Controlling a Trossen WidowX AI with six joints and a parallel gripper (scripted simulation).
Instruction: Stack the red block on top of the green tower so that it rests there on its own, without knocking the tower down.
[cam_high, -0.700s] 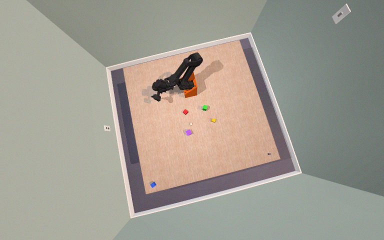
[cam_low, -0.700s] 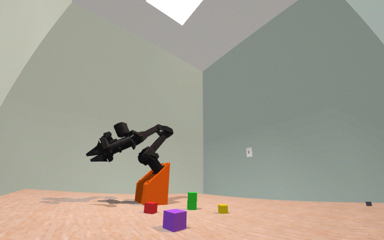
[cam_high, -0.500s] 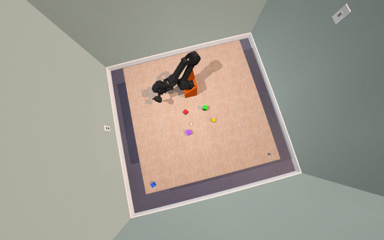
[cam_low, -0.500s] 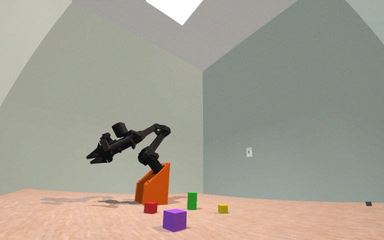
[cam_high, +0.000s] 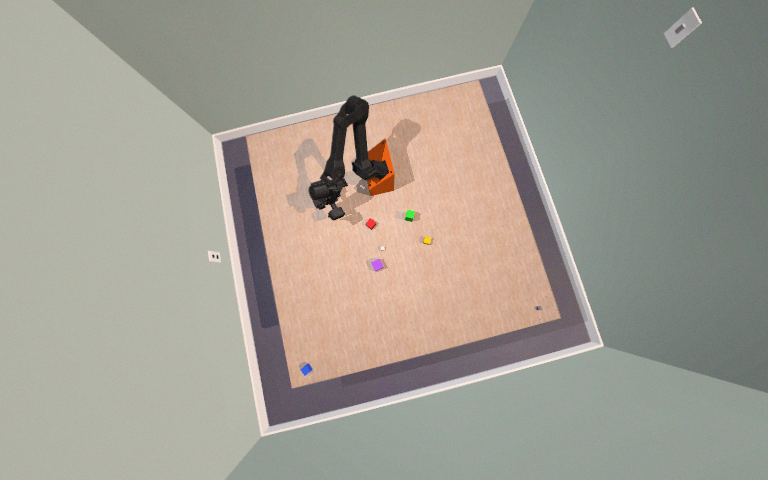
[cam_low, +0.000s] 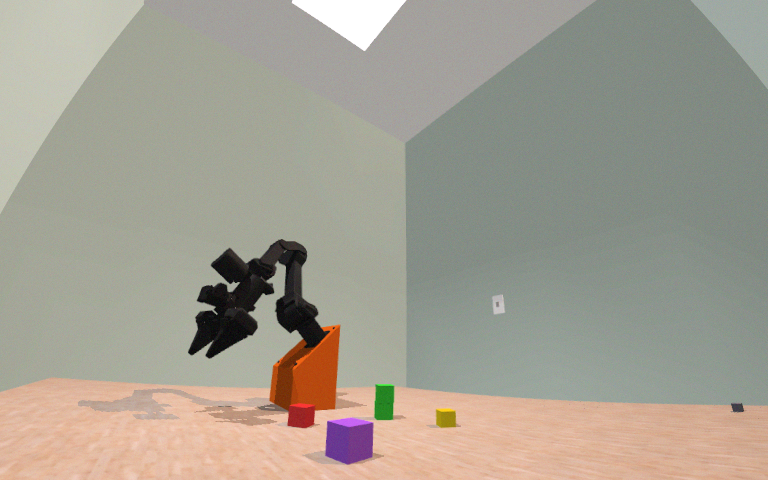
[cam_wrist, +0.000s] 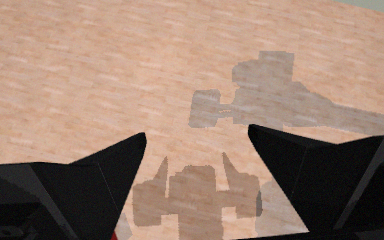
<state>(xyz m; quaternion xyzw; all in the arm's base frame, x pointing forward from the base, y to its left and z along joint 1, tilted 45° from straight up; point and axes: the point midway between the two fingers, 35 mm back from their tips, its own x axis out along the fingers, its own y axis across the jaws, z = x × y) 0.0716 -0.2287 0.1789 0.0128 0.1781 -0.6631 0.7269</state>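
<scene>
Now: the white cube 240 mm ahead of my gripper tip, 210 mm to the left of it and 110 mm below it. From my gripper tip the other things lie so: purple cube: 310 mm ahead, 160 mm to the left, 90 mm below; yellow cube: 270 mm ahead, 420 mm to the left, 100 mm below; blue cube: 680 mm ahead, 290 mm to the right, 100 mm below.
</scene>
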